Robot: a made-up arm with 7 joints. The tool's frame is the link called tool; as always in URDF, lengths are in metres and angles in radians. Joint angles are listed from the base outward.
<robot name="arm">
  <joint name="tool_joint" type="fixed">
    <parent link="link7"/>
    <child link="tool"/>
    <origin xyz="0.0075 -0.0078 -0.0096" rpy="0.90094 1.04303 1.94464"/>
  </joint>
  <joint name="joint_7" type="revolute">
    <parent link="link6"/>
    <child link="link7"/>
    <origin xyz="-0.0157 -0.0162 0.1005"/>
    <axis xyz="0 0 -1"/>
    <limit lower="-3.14" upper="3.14"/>
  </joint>
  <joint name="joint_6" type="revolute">
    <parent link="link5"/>
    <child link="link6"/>
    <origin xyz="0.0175 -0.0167 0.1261"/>
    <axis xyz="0 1 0"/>
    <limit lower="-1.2" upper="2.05"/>
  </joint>
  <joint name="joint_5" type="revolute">
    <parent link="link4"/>
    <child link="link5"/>
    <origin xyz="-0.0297 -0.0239 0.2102"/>
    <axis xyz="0 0 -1"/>
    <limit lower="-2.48" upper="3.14"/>
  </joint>
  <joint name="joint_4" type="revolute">
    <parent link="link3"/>
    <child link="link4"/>
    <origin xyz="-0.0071 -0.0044 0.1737"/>
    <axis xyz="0 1 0"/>
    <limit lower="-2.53" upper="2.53"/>
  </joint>
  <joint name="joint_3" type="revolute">
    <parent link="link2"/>
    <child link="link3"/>
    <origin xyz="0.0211 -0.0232 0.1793"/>
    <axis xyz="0 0 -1"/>
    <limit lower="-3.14" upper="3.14"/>
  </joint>
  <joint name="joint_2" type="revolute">
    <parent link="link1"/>
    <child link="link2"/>
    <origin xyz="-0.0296 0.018 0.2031"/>
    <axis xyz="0 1 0"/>
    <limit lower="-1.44" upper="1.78"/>
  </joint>
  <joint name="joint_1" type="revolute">
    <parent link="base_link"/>
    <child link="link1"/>
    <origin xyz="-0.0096 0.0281 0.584"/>
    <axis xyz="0 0 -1"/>
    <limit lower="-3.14" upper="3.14"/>
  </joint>
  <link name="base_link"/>
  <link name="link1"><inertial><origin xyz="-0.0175 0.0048 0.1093"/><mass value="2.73"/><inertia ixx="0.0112" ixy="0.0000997" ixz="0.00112" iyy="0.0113" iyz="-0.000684" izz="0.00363"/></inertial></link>
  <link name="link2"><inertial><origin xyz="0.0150 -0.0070 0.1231"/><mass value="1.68"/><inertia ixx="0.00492" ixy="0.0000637" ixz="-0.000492" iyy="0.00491" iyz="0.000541" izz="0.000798"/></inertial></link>
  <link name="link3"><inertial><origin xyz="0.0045 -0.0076 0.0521"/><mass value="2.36"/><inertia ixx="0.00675" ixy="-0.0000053" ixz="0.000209" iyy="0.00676" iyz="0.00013" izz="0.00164"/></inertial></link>
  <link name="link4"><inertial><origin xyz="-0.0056 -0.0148 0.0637"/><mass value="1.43"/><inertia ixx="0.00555" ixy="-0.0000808" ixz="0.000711" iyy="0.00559" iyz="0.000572" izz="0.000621"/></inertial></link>
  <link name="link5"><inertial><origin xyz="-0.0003 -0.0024 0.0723"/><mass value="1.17"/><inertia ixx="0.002" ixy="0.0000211" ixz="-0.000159" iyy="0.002" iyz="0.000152" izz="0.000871"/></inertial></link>
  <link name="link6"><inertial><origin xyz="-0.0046 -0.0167 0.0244"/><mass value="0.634"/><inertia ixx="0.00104" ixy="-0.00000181" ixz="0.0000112" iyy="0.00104" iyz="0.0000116" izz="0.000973"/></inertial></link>
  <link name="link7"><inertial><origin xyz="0.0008 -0.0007 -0.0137"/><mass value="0.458"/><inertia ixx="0.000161" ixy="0" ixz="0" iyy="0.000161" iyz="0" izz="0.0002"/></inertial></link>
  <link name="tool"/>
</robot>
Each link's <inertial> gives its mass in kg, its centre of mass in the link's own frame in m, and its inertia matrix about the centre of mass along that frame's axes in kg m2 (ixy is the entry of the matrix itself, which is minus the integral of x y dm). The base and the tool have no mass. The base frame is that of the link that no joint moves.
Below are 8 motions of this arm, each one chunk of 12 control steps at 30 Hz.
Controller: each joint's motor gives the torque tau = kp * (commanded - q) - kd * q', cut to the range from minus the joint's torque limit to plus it. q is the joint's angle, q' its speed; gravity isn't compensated. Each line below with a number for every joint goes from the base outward.
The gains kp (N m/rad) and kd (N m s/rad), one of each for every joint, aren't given. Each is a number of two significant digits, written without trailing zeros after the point. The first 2 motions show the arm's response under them.
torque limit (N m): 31 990 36 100 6.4 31 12
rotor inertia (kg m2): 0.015 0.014 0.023 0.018 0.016 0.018 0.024
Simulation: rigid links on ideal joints. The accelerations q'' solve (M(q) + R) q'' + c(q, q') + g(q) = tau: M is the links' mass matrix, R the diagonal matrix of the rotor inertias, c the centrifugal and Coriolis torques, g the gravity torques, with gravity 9.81 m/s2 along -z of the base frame. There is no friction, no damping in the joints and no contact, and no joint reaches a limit. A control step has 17 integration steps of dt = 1/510 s. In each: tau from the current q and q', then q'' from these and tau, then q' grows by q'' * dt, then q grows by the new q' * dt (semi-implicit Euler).
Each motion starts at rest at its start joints. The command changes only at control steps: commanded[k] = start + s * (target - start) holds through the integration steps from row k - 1 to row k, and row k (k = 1, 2, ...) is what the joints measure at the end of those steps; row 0 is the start. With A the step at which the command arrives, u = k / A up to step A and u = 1 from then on. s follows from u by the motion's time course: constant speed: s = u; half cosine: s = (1 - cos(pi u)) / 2; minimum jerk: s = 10 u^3 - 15 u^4 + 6 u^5; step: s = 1 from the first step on.
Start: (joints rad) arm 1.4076 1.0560 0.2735 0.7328 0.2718 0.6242 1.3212
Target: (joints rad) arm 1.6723 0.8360 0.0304 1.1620 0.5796 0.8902 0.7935
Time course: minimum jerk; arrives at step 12
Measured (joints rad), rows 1 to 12:
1: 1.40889 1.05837 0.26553 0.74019 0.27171 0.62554 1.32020
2: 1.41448 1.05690 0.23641 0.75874 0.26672 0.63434 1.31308
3: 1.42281 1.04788 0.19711 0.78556 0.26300 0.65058 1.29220
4: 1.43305 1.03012 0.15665 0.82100 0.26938 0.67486 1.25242
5: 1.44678 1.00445 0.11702 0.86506 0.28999 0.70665 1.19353
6: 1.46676 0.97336 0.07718 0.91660 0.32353 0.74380 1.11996
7: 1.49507 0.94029 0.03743 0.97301 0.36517 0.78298 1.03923
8: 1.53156 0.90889 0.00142 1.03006 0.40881 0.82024 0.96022
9: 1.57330 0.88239 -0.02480 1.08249 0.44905 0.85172 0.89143
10: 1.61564 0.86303 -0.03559 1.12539 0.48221 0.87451 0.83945
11: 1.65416 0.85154 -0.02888 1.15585 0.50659 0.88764 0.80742
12: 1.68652 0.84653 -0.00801 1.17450 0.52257 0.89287 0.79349
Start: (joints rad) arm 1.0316 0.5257 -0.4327 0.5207 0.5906 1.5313 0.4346
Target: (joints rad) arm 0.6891 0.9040 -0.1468 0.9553 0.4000 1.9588 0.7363
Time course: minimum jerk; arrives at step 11
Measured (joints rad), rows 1 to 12:
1: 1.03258 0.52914 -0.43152 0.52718 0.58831 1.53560 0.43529
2: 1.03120 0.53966 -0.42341 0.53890 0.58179 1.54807 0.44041
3: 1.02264 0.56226 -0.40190 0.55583 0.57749 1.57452 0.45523
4: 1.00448 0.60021 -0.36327 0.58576 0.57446 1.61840 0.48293
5: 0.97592 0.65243 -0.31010 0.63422 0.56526 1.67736 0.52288
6: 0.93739 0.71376 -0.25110 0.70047 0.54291 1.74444 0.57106
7: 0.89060 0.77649 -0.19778 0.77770 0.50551 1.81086 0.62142
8: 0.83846 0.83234 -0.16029 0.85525 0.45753 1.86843 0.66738
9: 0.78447 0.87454 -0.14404 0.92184 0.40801 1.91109 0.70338
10: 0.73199 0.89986 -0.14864 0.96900 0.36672 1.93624 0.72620
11: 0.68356 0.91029 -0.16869 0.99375 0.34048 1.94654 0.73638
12: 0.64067 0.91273 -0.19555 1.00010 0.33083 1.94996 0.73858
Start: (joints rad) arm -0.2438 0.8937 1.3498 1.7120 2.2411 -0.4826 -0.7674
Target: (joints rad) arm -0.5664 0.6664 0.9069 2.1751 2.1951 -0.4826 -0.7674
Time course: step
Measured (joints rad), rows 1 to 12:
1: -0.30742 0.75539 1.23466 1.88270 2.19694 -0.45163 -0.76695
2: -0.39681 0.70187 1.17010 2.04068 2.18663 -0.47223 -0.76769
3: -0.46755 0.68235 1.06200 2.12717 2.20058 -0.48229 -0.76820
4: -0.52344 0.67572 0.92258 2.16346 2.21166 -0.48317 -0.76806
5: -0.57605 0.67372 0.78946 2.17480 2.21591 -0.48300 -0.76762
6: -0.62910 0.67303 0.68764 2.17733 2.21737 -0.48459 -0.76723
7: -0.67578 0.67258 0.62222 2.17831 2.21922 -0.48723 -0.76700
8: -0.70574 0.67221 0.58773 2.18001 2.22208 -0.48955 -0.76692
9: -0.71300 0.67198 0.57846 2.18233 2.22504 -0.49068 -0.76692
10: -0.69848 0.67187 0.59170 2.18437 2.22660 -0.49028 -0.76696
11: -0.66784 0.67181 0.62549 2.18543 2.22561 -0.48842 -0.76702
12: -0.62836 0.67169 0.67590 2.18554 2.22182 -0.48554 -0.76711

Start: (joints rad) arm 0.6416 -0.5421 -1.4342 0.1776 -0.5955 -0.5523 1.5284
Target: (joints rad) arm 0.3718 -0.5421 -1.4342 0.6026 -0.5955 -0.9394 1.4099
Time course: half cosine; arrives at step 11
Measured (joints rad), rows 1 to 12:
1: 0.63860 -0.54408 -1.43555 0.18165 -0.59608 -0.55923 1.52755
2: 0.62822 -0.54546 -1.43900 0.19470 -0.59654 -0.57608 1.52395
3: 0.60782 -0.54581 -1.44197 0.21994 -0.59686 -0.60585 1.51635
4: 0.57751 -0.54576 -1.44445 0.25689 -0.59724 -0.64729 1.50480
5: 0.53933 -0.54560 -1.44689 0.30341 -0.59775 -0.69707 1.49020
6: 0.49679 -0.54546 -1.44952 0.35630 -0.59849 -0.75112 1.47382
7: 0.45425 -0.54537 -1.45265 0.41175 -0.59952 -0.80503 1.45704
8: 0.41611 -0.54535 -1.45678 0.46569 -0.60090 -0.85439 1.44126
9: 0.38617 -0.54539 -1.46239 0.51411 -0.60270 -0.89516 1.42775
10: 0.36716 -0.54548 -1.46963 0.55334 -0.60496 -0.92402 1.41761
11: 0.36053 -0.54561 -1.47808 0.58028 -0.60759 -0.93861 1.41164
12: 0.36391 -0.54573 -1.48611 0.59638 -0.60984 -0.94241 1.40944

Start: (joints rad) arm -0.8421 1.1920 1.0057 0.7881 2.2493 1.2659 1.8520
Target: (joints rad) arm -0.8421 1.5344 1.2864 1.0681 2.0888 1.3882 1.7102
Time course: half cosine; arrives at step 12
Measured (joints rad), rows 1 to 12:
1: -0.84286 1.19818 1.00050 0.79319 2.24901 1.26823 1.85110
2: -0.84396 1.21191 0.98417 0.80447 2.24927 1.27138 1.84742
3: -0.84672 1.23446 0.97325 0.82153 2.24745 1.27744 1.83966
4: -0.85162 1.26532 0.97348 0.84427 2.24227 1.28709 1.82780
5: -0.85806 1.30288 0.98317 0.87194 2.23362 1.29963 1.81260
6: -0.86486 1.34485 0.99774 0.90333 2.22219 1.31392 1.79519
7: -0.87069 1.38855 1.01263 0.93685 2.20907 1.32876 1.77681
8: -0.87429 1.43106 1.02472 0.97067 2.19539 1.34302 1.75872
9: -0.87457 1.46951 1.03249 1.00277 2.18214 1.35569 1.74216
10: -0.87080 1.50129 1.03577 1.03119 2.17010 1.36588 1.72826
11: -0.86265 1.52423 1.03514 1.05415 2.15989 1.37285 1.71797
12: -0.85038 1.53677 1.03152 1.07016 2.15197 1.37610 1.71199

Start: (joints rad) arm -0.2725 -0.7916 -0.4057 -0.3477 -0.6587 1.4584 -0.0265
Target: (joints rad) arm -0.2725 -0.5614 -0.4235 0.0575 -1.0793 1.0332 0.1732
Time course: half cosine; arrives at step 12
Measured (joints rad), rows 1 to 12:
1: -0.27314 -0.79193 -0.39674 -0.35338 -0.66407 1.45643 -0.02530
2: -0.27575 -0.78735 -0.37304 -0.35914 -0.68262 1.44046 -0.02017
3: -0.27871 -0.77529 -0.35221 -0.35305 -0.71117 1.41094 -0.00926
4: -0.28036 -0.75589 -0.34479 -0.33102 -0.74670 1.37106 0.00747
5: -0.28069 -0.73064 -0.35025 -0.29396 -0.78758 1.32352 0.02889
6: -0.28044 -0.70163 -0.36313 -0.24566 -0.83232 1.27126 0.05344
7: -0.28015 -0.67116 -0.37824 -0.19096 -0.87894 1.21761 0.07934
8: -0.27973 -0.64145 -0.39235 -0.13462 -0.92504 1.16612 0.10481
9: -0.27870 -0.61457 -0.40394 -0.08088 -0.96795 1.12025 0.12812
10: -0.27643 -0.59234 -0.41254 -0.03341 -1.00505 1.08314 0.14768
11: -0.27255 -0.57624 -0.41829 0.00472 -1.03403 1.05736 0.16217
12: -0.26720 -0.56736 -0.42162 0.03101 -1.05312 1.04467 0.17059

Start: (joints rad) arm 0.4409 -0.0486 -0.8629 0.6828 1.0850 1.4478 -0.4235
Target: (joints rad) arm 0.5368 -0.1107 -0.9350 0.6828 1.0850 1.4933 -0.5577
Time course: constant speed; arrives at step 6
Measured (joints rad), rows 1 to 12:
1: 0.45445 -0.05402 -0.86488 0.69073 1.07653 1.45668 -0.43189
2: 0.47219 -0.06211 -0.87126 0.69768 1.06317 1.46728 -0.44994
3: 0.48854 -0.07176 -0.88125 0.70105 1.05373 1.47586 -0.47242
4: 0.50339 -0.08213 -0.89469 0.70190 1.05003 1.48340 -0.49574
5: 0.51771 -0.09274 -0.91049 0.70161 1.05001 1.49066 -0.51869
6: 0.53223 -0.10336 -0.92711 0.70105 1.05129 1.49794 -0.54123
7: 0.53321 -0.10814 -0.94204 0.69829 1.05678 1.50079 -0.55524
8: 0.53118 -0.10984 -0.95242 0.69781 1.05956 1.50060 -0.55957
9: 0.53118 -0.11027 -0.95757 0.69883 1.05832 1.50034 -0.55947
10: 0.53265 -0.11023 -0.95751 0.70017 1.05536 1.50046 -0.55852
11: 0.53453 -0.11007 -0.95379 0.70116 1.05280 1.50075 -0.55793
12: 0.53621 -0.10993 -0.94853 0.70162 1.05153 1.50103 -0.55776

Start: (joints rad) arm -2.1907 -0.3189 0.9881 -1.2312 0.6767 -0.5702 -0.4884
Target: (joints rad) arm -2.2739 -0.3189 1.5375 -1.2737 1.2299 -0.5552 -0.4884
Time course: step
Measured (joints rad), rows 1 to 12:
1: -2.27855 -0.32311 1.10709 -1.26444 0.80533 -0.55403 -0.48881
2: -2.35866 -0.32341 1.23294 -1.28846 0.98438 -0.55711 -0.48849
3: -2.37498 -0.32271 1.30843 -1.29369 1.10116 -0.55756 -0.48803
4: -2.34811 -0.32231 1.35499 -1.29524 1.16214 -0.55511 -0.48793
5: -2.30526 -0.32205 1.39476 -1.29927 1.19152 -0.55397 -0.48802
6: -2.26439 -0.32161 1.43856 -1.30485 1.20635 -0.55471 -0.48811
7: -2.23351 -0.32096 1.48694 -1.30963 1.21560 -0.55652 -0.48815
8: -2.21419 -0.32020 1.53459 -1.31244 1.22293 -0.55862 -0.48817
9: -2.20487 -0.31954 1.57467 -1.31336 1.22921 -0.56044 -0.48817
10: -2.20318 -0.31908 1.60167 -1.31306 1.23414 -0.56166 -0.48819
11: -2.20698 -0.31889 1.61273 -1.31225 1.23720 -0.56212 -0.48820
12: -2.21473 -0.31896 1.60783 -1.31141 1.23808 -0.56182 -0.48821

